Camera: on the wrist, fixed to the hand. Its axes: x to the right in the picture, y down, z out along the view.
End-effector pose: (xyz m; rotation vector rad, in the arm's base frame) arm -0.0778 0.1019 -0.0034 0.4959 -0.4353 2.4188
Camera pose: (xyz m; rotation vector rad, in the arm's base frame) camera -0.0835 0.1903 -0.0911 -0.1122 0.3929 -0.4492
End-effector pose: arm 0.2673 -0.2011 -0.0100 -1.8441 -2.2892 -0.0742
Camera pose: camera 0.2344 -0.2206 0.1086 2.0998 -1.8169 -0.8275
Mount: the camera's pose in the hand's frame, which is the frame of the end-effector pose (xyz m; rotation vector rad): 0.0100 -0.0465 -0.1152 -0.1695 0.6896 -2.9521
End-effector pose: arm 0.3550 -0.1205 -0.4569 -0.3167 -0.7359 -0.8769
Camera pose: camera 0.3745 -0.2164 -0.5341 -1.0052 -0.1279 2.3498
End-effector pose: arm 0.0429 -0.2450 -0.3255 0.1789 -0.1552 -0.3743
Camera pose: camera 0.0570 -0.2747 -0.4457 -0.1976 -0.9238 2.7716
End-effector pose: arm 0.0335 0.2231 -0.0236 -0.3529 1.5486 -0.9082
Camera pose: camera -0.0895 0.2256 -0.0035 1.4542 -0.1135 1.4689
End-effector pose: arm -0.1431 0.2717 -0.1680 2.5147 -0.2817 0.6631
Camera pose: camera -0.1658 0.3717 -0.0971 0.2091 2.4655 -0.0908
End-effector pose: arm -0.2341 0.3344 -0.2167 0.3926 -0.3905 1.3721
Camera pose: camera -0.1821 0.3919 -0.3143 -0.0018 0.6625 -1.4580
